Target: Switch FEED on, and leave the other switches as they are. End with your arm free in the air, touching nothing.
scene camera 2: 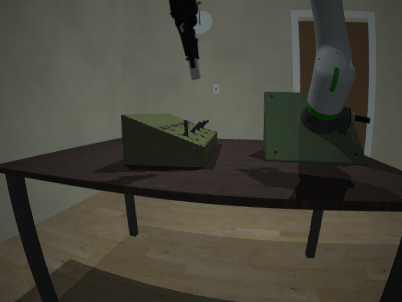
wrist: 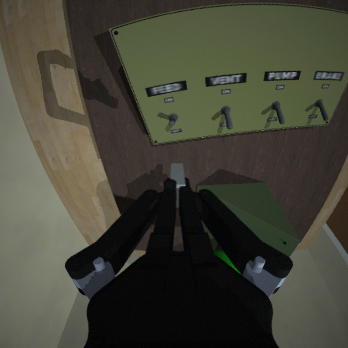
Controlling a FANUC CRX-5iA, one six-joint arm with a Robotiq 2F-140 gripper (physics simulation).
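Seen in the pictures: gripper, fingertip midpoint: [scene camera 2: 196, 78] [wrist: 176, 172]; arm's base at its link origin: [scene camera 2: 319, 119].
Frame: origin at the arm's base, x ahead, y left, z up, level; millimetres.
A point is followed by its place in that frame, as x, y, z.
The green switch box [scene camera 2: 160, 150] {485, 339, -92} [wrist: 225, 45] {593, 170, -5} sits on the table. The FEED lever [scene camera 2: 186, 128] {435, 260, -31} [wrist: 172, 119] {445, 255, -16} stands upright in the scene view, unlike the others, and looks short in the wrist view, tipped to the ON side. The VENT lever [wrist: 227, 118] {456, 138, -27}, PUMP lever [wrist: 279, 113] {483, 22, -28} and BRAKE lever [wrist: 322, 111] {510, -93, -29} lean the other way, toward their lower labels, which they partly cover. My gripper [scene camera 2: 195, 75] {409, 237, 129} [wrist: 176, 172] {409, 237, 129} is shut and empty. It hangs in the air well above the box, apart from every lever.
A larger green slanted box [scene camera 2: 282, 125] {144, 48, -27} [wrist: 240, 200] {210, 34, -51} stands on the dark table [scene camera 2: 225, 180] {265, 406, -141} [wrist: 145, 165] {254, 343, -141}, to the right in the scene view. A white-grey arm section [scene camera 2: 332, 75] {-5, 204, 133} with a dark end hangs in front of it. A wall and door are behind.
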